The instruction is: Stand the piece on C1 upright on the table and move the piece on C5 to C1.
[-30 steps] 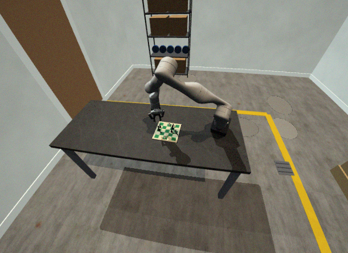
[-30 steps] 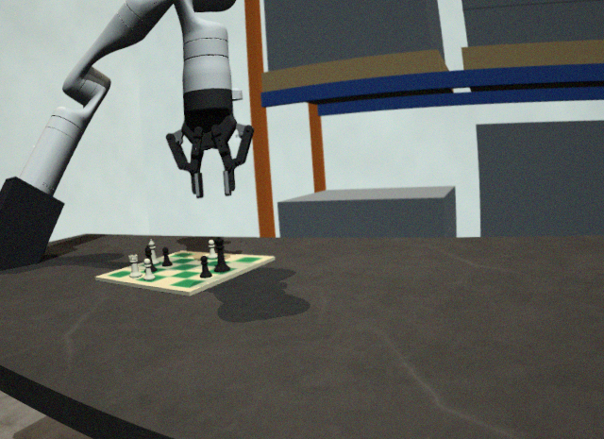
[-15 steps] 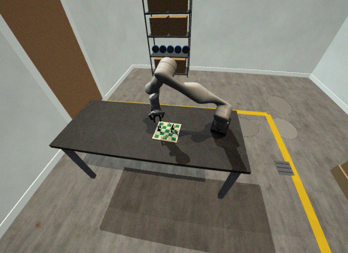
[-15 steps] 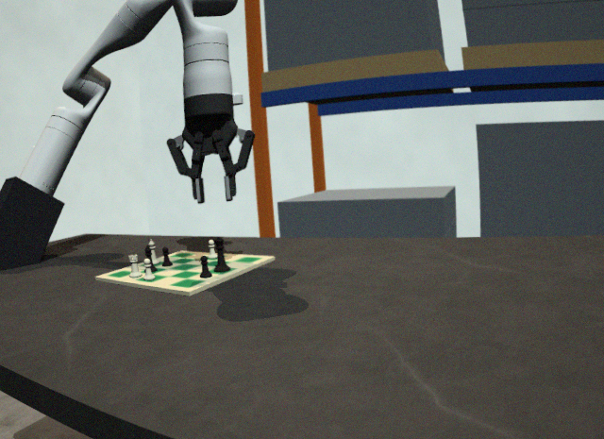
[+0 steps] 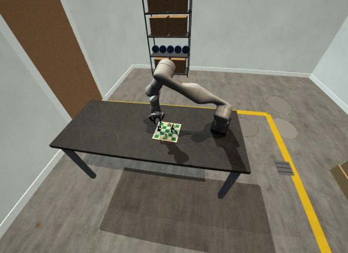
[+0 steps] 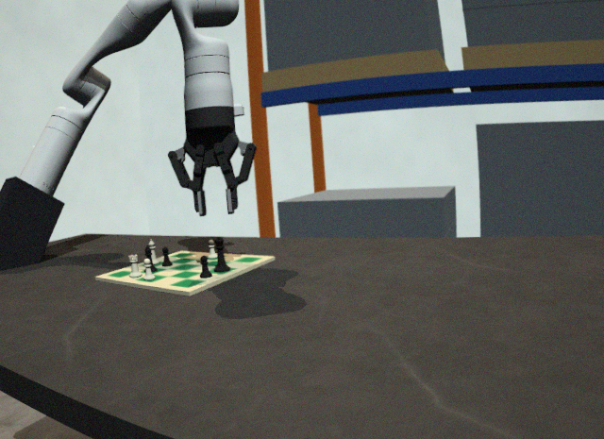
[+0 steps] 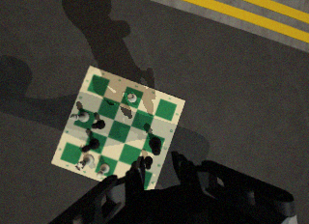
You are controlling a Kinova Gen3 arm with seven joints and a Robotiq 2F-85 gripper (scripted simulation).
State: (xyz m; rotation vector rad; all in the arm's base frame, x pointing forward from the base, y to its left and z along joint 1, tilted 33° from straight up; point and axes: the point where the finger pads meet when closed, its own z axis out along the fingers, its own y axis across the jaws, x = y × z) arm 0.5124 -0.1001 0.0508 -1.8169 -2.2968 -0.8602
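My hand is 80 mm above the tall black piece. The rest, counted from my hand: green-and-cream chessboard (80 mm behind, 10 mm to the left, 110 mm below); white rook (130 mm behind, 50 mm to the right, 90 mm below); white bishop (160 mm behind, 30 mm to the left, 80 mm below).
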